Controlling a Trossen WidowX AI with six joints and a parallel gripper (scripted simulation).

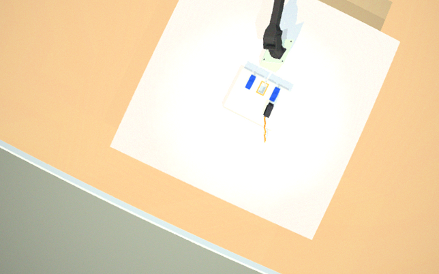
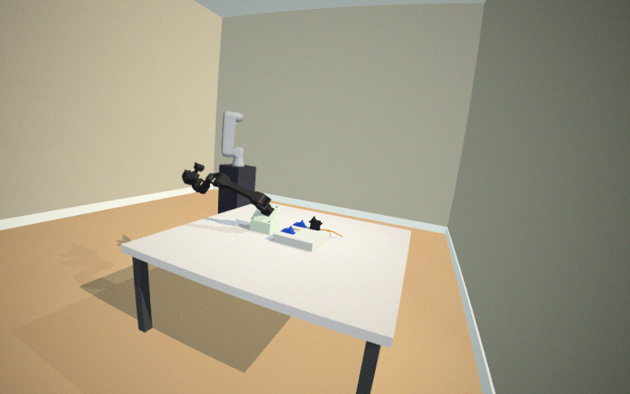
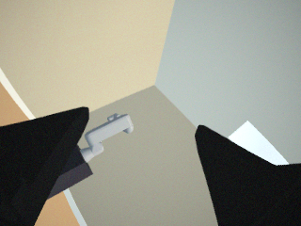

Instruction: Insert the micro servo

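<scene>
My gripper tip is now 95 cm short of the deck, 8 cm to the right of it and 30 cm above it.
</scene>
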